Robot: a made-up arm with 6 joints. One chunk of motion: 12 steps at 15 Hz.
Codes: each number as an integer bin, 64 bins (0 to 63) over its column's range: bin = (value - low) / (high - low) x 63, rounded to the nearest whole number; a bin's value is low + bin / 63 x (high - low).
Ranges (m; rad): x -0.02..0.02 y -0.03..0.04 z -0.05..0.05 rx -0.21..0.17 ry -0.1..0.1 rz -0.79..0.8
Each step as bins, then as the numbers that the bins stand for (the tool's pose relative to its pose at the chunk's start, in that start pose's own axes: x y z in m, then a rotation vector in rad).
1 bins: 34 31 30 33 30 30
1 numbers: 0.0016 0.0044 -0.0024 -0.0110 -0.0048 -0.0329
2 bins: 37 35 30 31 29 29
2 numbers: 0.0035 0.0089 -0.0024 -0.0230 -0.0079 -0.0581
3 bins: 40 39 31 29 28 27
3 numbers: 0.0054 0.0133 -0.0008 -0.0351 -0.0111 -0.1086
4 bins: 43 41 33 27 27 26
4 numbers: 0.0073 0.0156 0.0024 -0.0471 -0.0143 -0.1338
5 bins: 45 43 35 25 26 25
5 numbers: 0.0086 0.0178 0.0056 -0.0592 -0.0175 -0.1590
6 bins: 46 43 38 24 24 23
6 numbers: 0.0092 0.0178 0.0103 -0.0652 -0.0238 -0.2095
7 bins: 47 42 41 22 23 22
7 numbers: 0.0098 0.0167 0.0151 -0.0773 -0.0270 -0.2348
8 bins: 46 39 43 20 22 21
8 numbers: 0.0092 0.0133 0.0183 -0.0894 -0.0302 -0.2600
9 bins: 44 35 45 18 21 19
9 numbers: 0.0079 0.0089 0.0214 -0.1014 -0.0333 -0.3105
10 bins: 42 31 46 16 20 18
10 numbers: 0.0067 0.0044 0.0230 -0.1135 -0.0365 -0.3357
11 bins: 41 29 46 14 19 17
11 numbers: 0.0060 0.0022 0.0230 -0.1256 -0.0397 -0.3610
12 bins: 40 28 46 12 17 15
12 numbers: 0.0054 0.0011 0.0230 -0.1376 -0.0460 -0.4114
